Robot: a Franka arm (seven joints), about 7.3 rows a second.
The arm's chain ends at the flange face. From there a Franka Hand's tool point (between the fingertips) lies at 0.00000 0.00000 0.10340 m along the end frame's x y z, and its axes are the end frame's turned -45 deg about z.
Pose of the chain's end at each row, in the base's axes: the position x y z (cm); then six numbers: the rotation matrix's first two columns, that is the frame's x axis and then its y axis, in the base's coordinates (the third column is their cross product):
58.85, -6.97, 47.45, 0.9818, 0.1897, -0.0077, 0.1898, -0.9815, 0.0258
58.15, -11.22, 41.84, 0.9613, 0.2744, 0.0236, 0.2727, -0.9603, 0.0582
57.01, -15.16, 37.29, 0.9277, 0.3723, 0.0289, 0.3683, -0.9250, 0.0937
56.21, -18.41, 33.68, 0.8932, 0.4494, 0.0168, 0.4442, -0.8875, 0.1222
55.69, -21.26, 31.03, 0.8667, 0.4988, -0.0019, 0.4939, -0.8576, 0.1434
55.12, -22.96, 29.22, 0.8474, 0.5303, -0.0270, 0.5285, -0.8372, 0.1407
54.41, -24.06, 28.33, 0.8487, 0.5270, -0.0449, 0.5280, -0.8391, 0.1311
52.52, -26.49, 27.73, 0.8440, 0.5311, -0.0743, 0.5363, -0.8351, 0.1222
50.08, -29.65, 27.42, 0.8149, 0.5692, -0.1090, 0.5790, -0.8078, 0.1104
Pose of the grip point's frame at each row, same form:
58.82, -7.25, 37.11, 0.5600, 0.8282, -0.0237, 0.8284, -0.5599, 0.0128
58.55, -11.73, 31.52, 0.4869, 0.8731, -0.0245, 0.8726, -0.4850, 0.0578
57.65, -15.95, 27.00, 0.3956, 0.9173, -0.0458, 0.9164, -0.3908, 0.0867
56.93, -19.46, 23.42, 0.3175, 0.9453, -0.0745, 0.9457, -0.3098, 0.0983
56.41, -22.55, 20.80, 0.2636, 0.9591, -0.1027, 0.9621, -0.2537, 0.1001
55.66, -24.34, 18.99, 0.2255, 0.9670, -0.1186, 0.9729, -0.2170, 0.0804
54.73, -25.46, 18.09, 0.2268, 0.9660, -0.1245, 0.9735, -0.2207, 0.0610
52.55, -27.97, 17.50, 0.2176, 0.9660, -0.1389, 0.9760, -0.2150, 0.0339
49.82, -31.23, 17.21, 0.1668, 0.9737, -0.1551, 0.9856, -0.1687, 0.0010

